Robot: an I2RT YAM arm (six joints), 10 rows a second.
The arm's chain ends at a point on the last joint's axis. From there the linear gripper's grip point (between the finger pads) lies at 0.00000 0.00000 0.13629 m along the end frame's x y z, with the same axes.
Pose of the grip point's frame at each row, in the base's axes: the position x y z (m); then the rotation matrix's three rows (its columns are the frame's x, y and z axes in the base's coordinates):
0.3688 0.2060 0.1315; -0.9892 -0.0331 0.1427; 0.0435 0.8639 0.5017; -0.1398 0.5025 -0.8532
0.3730 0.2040 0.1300; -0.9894 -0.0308 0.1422; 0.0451 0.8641 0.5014; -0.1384 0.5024 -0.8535
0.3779 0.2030 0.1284; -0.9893 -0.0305 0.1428; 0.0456 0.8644 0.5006; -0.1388 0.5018 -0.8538
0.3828 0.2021 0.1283; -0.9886 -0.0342 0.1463; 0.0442 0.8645 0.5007; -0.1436 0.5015 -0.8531
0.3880 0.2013 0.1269; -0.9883 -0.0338 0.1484; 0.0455 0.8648 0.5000; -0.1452 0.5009 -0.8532
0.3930 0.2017 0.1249; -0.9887 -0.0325 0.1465; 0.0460 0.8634 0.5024; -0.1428 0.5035 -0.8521
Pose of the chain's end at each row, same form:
0.3494 0.1376 0.2478; -0.9892 -0.0331 0.1427; 0.0435 0.8639 0.5017; -0.1398 0.5025 -0.8532
0.3536 0.1357 0.2463; -0.9894 -0.0308 0.1422; 0.0451 0.8641 0.5014; -0.1384 0.5024 -0.8535
0.3584 0.1348 0.2448; -0.9893 -0.0305 0.1428; 0.0456 0.8644 0.5006; -0.1388 0.5018 -0.8538
0.3629 0.1339 0.2446; -0.9886 -0.0342 0.1463; 0.0442 0.8645 0.5007; -0.1436 0.5015 -0.8531
0.3678 0.1332 0.2432; -0.9883 -0.0338 0.1484; 0.0455 0.8648 0.5000; -0.1452 0.5009 -0.8532
0.3730 0.1332 0.2410; -0.9887 -0.0325 0.1465; 0.0460 0.8634 0.5024; -0.1428 0.5035 -0.8521

